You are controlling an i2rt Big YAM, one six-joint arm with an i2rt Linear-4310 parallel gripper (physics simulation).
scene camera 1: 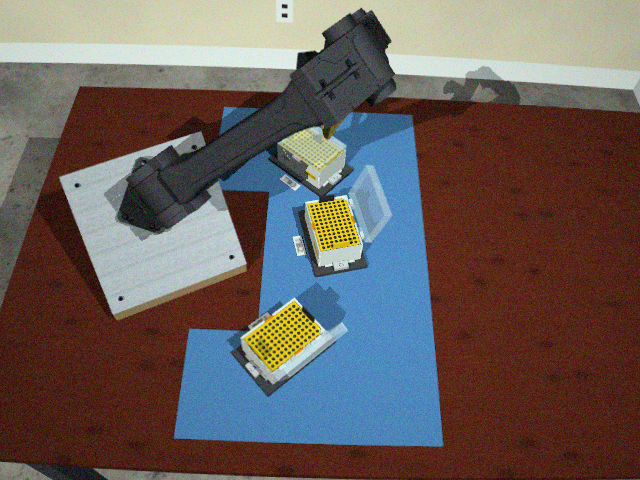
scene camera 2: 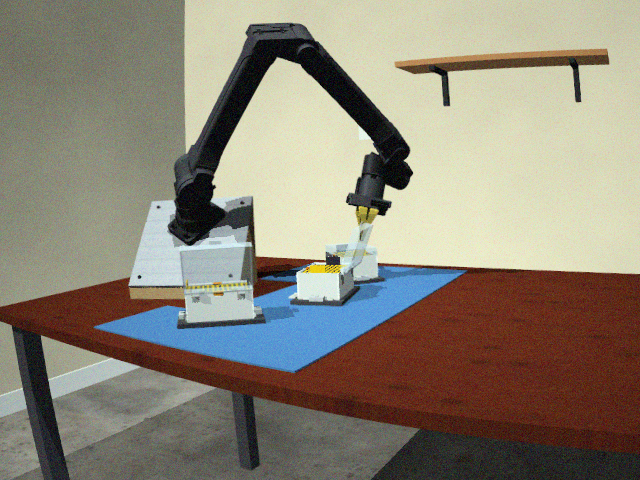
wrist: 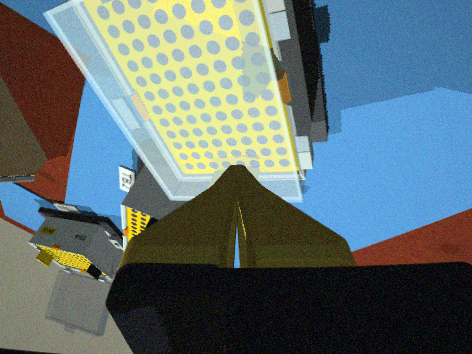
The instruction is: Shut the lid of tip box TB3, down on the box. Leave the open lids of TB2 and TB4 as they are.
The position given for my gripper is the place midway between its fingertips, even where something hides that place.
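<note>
Tip box [scene camera 2: 366, 272]. Tip box [scene camera 1: 334, 261]. Tip box [scene camera 2: 235, 308]. Yellow rack [scene camera 1: 277, 340]. Yellow rack [scene camera 1: 334, 228]. My gripper [scene camera 2: 361, 240] [wrist: 236, 176].
</note>
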